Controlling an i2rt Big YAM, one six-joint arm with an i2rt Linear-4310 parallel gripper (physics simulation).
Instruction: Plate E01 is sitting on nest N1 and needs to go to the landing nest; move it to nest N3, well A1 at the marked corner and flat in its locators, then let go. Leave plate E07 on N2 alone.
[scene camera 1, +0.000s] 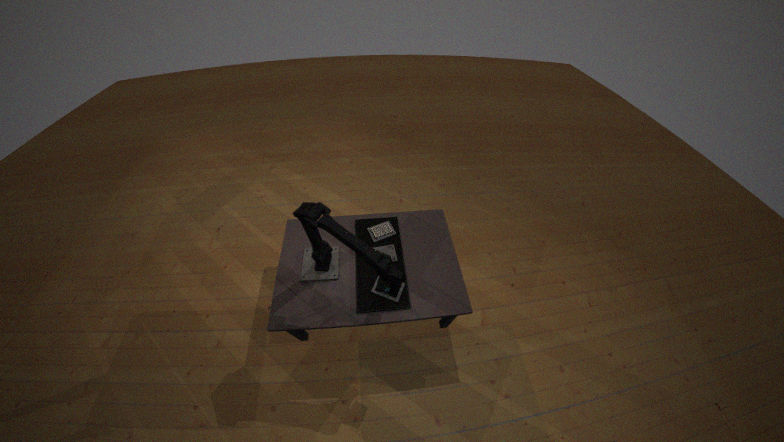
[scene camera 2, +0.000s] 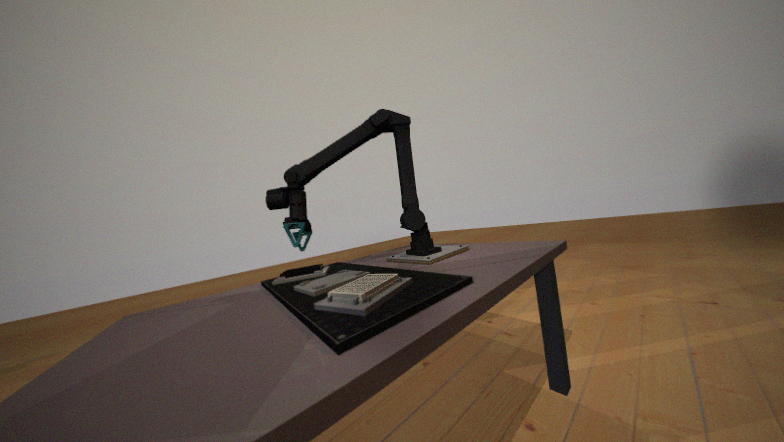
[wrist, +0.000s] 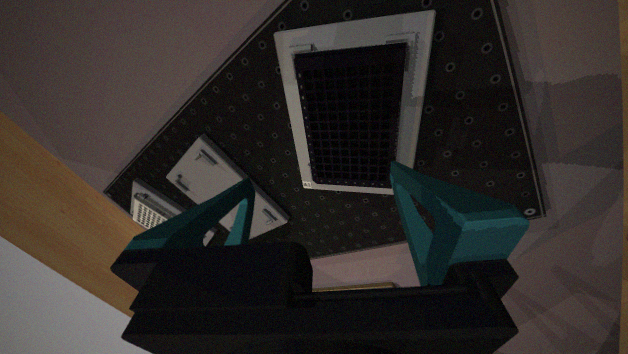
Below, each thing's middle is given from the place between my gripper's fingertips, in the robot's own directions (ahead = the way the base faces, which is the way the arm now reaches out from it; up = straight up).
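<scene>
From the grey fixture plate (scene camera 2: 327, 304), my gripper is now 8 cm higher, that is, 8 cm above the plate, 7 cm beyond it and 39 cm to the right of it.
</scene>
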